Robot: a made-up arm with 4 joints.
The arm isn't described. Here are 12 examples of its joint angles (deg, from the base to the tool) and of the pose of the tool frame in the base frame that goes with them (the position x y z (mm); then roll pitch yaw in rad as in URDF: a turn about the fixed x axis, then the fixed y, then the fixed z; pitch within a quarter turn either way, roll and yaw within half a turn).
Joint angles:
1: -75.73 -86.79 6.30 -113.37
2: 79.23 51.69 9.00 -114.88
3: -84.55 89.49 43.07 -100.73
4: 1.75 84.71 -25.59 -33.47
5: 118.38 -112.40 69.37 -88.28
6: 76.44 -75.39 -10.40 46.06
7: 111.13 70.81 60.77 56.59
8: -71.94 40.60 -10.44 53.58
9: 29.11 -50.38 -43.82 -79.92
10: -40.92 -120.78 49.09 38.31
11: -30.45 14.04 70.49 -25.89
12: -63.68 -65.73 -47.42 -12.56
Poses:
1: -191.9 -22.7 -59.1 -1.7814 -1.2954 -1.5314
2: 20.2 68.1 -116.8 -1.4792 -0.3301 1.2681
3: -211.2 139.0 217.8 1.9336 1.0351 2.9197
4: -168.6 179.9 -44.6 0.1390 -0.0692 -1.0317
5: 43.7 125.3 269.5 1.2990 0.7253 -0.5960
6: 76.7 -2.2 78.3 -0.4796 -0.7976 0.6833
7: 102.8 87.6 -5.9 1.9161 0.5545 -2.6009
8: -196.8 77.5 154.4 -1.2595 -0.2165 -1.5919
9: -21.5 -59.0 -3.1 0.3590 -0.0574 1.9590
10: -117.6 81.6 -123.8 1.4198 -0.3399 0.9252
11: -200.2 -48.0 1.0 -0.6890 -0.0141 0.9389
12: -120.7 -36.8 26.2 2.1221 0.5310 2.1224
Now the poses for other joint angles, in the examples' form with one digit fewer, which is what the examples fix.
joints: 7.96 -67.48 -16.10 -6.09
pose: -22 -40 -39 0.294 0.187 1.192
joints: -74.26 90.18 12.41 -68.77
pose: -237 172 159 -1.373 1.119 -0.821
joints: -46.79 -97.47 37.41 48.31
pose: -131 31 -101 1.151 0.240 0.803
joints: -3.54 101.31 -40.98 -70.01
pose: -152 210 -34 0.245 -0.139 -0.782
